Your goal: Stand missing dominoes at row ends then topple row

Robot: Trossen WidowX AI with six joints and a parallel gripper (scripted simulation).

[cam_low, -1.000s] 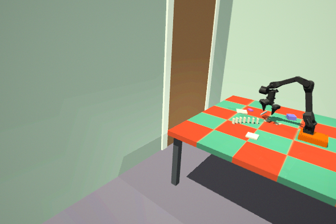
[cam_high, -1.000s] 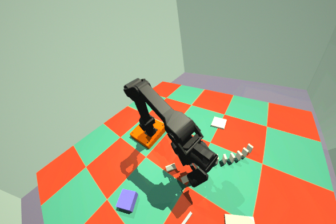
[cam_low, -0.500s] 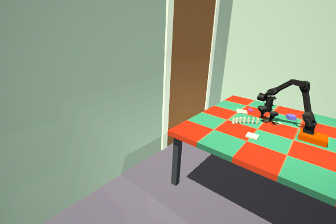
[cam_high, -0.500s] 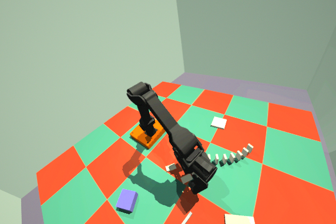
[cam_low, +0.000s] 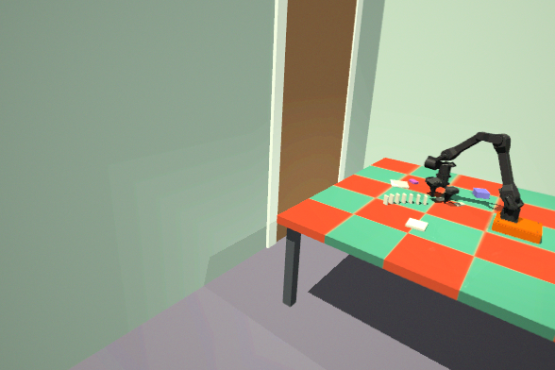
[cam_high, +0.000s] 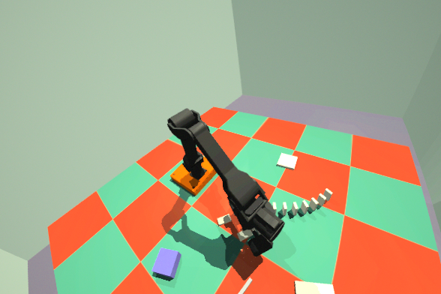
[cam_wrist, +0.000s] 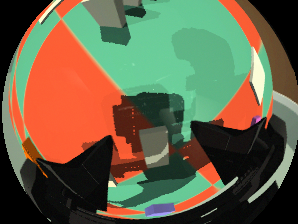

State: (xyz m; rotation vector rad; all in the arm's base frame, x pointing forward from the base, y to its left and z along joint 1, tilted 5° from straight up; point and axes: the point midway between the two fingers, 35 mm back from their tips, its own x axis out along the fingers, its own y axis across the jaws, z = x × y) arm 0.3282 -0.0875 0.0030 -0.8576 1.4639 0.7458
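Right now the small purple piece is 190 mm ahead of my gripper tip, 170 mm to the right of it and 10 mm above it. From my gripper tip the other things lie so: thin stick 180 mm to the right, 60 mm ahead, 10 mm above; then purple block 240 mm to the right, 160 mm behind, 20 mm above; then white card 380 mm to the left, 10 mm behind.
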